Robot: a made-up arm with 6 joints.
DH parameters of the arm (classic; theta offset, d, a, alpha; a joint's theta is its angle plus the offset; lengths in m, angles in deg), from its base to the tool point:
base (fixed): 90 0.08 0 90
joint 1: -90 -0.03 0.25 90
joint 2: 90 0 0.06 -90
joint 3: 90 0.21 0.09 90
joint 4: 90 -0.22 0.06 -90
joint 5: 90 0.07 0.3 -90
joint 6: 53.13 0 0.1 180
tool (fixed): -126.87 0.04 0 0
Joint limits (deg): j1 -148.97..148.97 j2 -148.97..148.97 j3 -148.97..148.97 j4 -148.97..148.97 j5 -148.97..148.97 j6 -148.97..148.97
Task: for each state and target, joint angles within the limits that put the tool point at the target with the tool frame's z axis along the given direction. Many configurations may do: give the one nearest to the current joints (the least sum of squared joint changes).
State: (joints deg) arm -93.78 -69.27 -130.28 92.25 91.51 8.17
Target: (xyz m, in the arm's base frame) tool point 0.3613 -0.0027 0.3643 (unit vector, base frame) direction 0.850 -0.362 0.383
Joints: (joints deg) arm -136.77 -38.56 -140.17 100.50 130.22 27.07
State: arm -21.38 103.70 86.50 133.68 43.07 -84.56
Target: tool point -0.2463 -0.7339 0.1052 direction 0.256 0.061 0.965
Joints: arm -39.39 111.93 103.83 137.93 44.41 -76.74
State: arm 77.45 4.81 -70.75 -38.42 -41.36 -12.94
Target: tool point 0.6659 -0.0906 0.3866 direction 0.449 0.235 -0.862
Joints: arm 119.50 -21.38 -109.91 -58.97 -44.36 -27.54
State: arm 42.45 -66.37 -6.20 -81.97 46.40 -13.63
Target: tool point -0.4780 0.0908 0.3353 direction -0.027 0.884 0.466
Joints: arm 42.84 -16.66 -5.74 -104.87 2.77 -37.73
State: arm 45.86 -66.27 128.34 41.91 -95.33 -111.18
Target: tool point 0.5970 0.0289 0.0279 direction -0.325 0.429 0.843
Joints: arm 33.22 -20.82 139.25 44.13 -63.16 -100.89
